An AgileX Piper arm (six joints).
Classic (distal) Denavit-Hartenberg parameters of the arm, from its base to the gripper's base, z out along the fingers. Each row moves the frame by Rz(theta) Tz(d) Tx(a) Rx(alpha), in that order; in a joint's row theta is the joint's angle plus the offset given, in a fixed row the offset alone. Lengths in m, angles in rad.
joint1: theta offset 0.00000  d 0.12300  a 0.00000  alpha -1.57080
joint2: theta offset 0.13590  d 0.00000  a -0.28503  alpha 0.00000
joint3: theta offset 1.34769  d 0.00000  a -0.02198  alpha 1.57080
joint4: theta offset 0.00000  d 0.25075  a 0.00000  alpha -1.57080
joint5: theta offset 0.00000  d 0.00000  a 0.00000  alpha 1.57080
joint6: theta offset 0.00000  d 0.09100  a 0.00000  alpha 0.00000
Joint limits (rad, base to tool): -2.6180..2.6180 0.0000..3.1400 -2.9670..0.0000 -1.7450..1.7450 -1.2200..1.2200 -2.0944..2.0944
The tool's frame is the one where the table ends.
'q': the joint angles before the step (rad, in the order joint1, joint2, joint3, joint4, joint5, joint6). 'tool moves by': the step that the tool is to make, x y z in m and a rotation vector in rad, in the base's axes. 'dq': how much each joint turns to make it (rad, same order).
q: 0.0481 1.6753 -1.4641 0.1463 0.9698 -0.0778
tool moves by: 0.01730 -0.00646 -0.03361 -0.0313 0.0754 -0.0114
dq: -0.0134 0.0917 0.0000 -0.0286 -0.0153 0.0010
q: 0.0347 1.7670 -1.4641 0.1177 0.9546 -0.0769
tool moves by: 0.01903 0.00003 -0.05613 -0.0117 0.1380 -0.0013
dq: 0.0000 0.1455 -0.0009 -0.0080 -0.0066 0.0030
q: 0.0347 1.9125 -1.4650 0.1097 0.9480 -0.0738
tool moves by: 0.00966 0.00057 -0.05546 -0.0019 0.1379 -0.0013
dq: 0.0000 0.1378 0.0000 0.0032 0.0001 0.0000
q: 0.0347 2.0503 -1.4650 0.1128 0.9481 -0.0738
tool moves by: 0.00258 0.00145 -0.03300 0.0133 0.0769 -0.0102
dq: 0.0000 0.0812 0.0000 0.0189 -0.0049 0.0000
